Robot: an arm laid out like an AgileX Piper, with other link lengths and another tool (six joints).
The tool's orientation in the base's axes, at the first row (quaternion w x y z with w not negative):
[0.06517 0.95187 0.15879 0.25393]
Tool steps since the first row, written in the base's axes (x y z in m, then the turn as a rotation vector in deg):
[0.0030 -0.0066 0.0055 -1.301 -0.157 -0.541]
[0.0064 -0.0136 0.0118 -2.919 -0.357 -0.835]
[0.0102 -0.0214 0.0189 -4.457 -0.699 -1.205]
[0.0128 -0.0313 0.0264 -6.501 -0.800 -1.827]
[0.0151 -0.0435 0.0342 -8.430 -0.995 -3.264]
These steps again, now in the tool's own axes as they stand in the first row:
[0.0028 0.0081 -0.0029 -1.371 -0.313 -0.182]
[0.0062 0.0169 -0.0064 -2.901 -0.621 -0.736]
[0.0099 0.0268 -0.0102 -4.449 -0.789 -1.177]
[0.0122 0.0383 -0.0150 -6.448 -1.371 -1.667]
[0.0136 0.0520 -0.0200 -8.762 -2.001 -1.391]

